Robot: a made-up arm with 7 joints.
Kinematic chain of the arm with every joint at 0, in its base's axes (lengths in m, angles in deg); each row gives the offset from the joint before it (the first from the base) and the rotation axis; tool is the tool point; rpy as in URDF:
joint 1: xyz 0 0 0.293 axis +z
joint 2: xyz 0 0 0 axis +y
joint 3: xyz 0 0 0.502 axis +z
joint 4: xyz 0.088 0 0 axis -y
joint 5: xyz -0.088 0 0.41 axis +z
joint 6: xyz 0 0 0 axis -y
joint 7: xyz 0.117 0 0 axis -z
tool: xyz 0 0 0 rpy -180 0 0
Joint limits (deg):
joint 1: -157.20..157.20
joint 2: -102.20..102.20
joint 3: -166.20..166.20
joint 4: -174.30..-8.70
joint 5: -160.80..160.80
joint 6: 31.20..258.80
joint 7: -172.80..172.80
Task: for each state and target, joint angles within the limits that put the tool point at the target. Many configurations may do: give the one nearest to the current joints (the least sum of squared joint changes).
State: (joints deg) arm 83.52 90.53 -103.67 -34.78 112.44 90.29 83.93
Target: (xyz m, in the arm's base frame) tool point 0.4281 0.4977 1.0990
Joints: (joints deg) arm 71.52 43.59 -114.61 -29.76 112.29 90.89 83.93
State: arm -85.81 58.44 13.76 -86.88 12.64 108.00 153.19
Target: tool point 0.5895 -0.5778 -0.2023
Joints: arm -58.34 90.21 22.78 -69.36 11.49 109.16 153.19
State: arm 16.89 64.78 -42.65 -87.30 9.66 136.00 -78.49
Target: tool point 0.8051 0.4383 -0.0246
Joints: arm 42.49 82.24 -25.85 -68.67 6.35 133.71 -78.49
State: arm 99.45 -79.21 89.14 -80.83 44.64 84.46 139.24
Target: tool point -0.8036 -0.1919 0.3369
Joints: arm 61.79 -82.82 91.45 -93.28 44.53 83.40 139.24
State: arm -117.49 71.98 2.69 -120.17 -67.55 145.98 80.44
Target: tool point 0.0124 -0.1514 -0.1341
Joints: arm -115.43 90.46 -1.34 -151.01 -71.94 140.73 80.44
